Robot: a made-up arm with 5 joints.
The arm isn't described. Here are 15 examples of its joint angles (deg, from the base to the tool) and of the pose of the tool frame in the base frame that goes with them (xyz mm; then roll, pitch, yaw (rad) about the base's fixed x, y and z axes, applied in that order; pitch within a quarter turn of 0, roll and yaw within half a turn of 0).
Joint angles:
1: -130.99 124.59 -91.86 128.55 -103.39
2: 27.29 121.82 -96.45 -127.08 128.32
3: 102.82 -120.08 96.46 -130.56 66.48
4: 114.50 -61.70 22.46 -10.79 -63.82
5: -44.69 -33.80 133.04 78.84 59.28
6: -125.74 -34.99 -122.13 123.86 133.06
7: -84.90 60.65 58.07 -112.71 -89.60
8: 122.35 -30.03 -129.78 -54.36 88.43
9: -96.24 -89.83 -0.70 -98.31 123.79
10: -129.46 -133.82 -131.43 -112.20 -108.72
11: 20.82 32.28 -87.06 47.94 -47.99
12: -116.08 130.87 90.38 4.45 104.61
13: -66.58 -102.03 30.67 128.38 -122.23
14: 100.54 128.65 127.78 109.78 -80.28
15: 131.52 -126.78 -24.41 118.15 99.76
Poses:
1: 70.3 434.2 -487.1 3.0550 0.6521 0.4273
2: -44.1 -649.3 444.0 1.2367 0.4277 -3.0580
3: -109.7 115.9 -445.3 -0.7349 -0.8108 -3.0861
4: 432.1 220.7 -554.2 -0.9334 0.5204 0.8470
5: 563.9 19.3 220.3 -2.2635 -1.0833 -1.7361
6: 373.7 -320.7 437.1 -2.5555 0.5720 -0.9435
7: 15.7 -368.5 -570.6 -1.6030 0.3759 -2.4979
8: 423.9 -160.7 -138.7 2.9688 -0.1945 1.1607
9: -118.9 -491.2 497.3 1.6343 -0.1734 2.1509
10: -551.8 -7.3 146.8 0.2160 -0.3394 2.0737
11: 742.5 -159.0 180.8 -1.2475 0.6111 0.2718
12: -430.9 -56.8 -297.7 -2.7137 0.4030 0.2265
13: 17.0 -342.2 694.4 -1.2876 -0.7114 -0.3754
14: -551.8 158.6 321.8 -0.6796 0.5172 -2.4134
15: -392.2 71.7 -425.1 0.2161 -0.2655 -1.1577
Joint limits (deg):
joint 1: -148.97..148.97
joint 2: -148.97..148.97
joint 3: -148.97..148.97
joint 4: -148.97..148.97
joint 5: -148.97..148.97
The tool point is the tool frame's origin. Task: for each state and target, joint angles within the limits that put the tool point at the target. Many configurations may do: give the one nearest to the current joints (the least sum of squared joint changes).
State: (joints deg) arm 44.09 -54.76 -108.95 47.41 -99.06
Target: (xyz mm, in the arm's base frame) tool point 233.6 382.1 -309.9
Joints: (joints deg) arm 31.35 -49.44 -120.98 67.94 -96.76
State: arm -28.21 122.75 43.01 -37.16 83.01
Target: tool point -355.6 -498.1 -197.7
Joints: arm -65.36 130.54 44.89 -40.94 62.62
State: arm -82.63 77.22 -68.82 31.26 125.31
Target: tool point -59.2 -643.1 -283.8
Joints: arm -62.77 121.92 -41.98 48.95 135.39
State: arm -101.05 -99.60 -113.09 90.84 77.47
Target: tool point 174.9 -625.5 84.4
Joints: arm -146.19 -57.19 -57.32 114.81 117.29
